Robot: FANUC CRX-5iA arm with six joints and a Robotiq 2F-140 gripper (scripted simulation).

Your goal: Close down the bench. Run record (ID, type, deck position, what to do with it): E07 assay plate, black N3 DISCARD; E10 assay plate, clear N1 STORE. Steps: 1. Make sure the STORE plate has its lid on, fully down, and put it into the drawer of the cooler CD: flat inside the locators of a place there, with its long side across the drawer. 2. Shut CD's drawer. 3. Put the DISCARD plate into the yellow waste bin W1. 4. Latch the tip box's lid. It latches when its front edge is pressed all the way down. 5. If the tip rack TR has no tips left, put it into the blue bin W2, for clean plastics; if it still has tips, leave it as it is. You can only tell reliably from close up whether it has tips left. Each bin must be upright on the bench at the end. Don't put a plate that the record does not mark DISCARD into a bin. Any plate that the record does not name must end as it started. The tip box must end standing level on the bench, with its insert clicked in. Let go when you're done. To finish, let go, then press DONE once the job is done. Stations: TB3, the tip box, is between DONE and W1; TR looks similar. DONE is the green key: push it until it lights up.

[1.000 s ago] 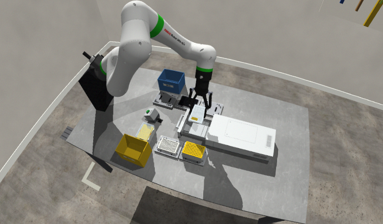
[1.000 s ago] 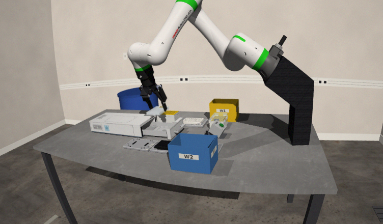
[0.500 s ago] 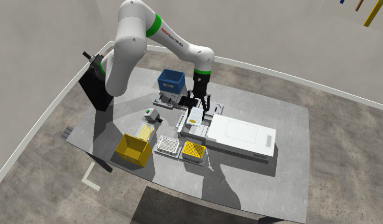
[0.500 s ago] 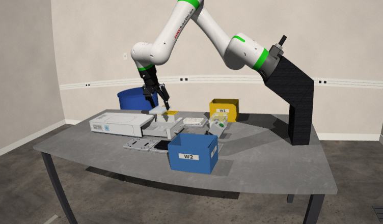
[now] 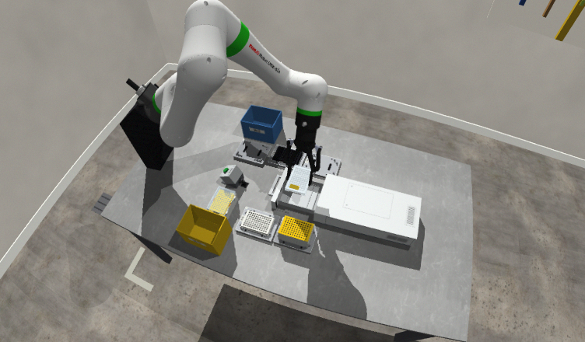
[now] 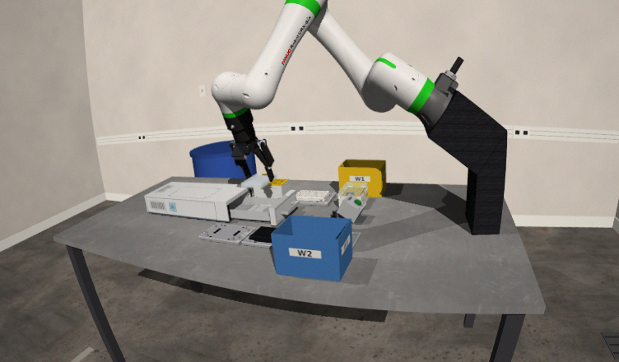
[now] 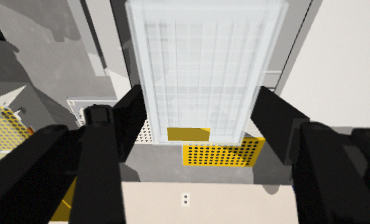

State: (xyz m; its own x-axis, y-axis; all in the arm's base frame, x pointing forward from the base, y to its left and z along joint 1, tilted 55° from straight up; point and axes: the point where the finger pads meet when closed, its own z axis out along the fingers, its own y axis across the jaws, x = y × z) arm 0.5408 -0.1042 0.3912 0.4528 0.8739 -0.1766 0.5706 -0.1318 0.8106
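My hand is 12 cm above the cooler drawer, 4 cm short of it and 1 cm to the left of it. From my hand the other things lie so: cooler CD: 17 cm ahead, 12 cm below, 4 cm to the right; clear lid: 2 cm below; clear plate: 3 cm below.
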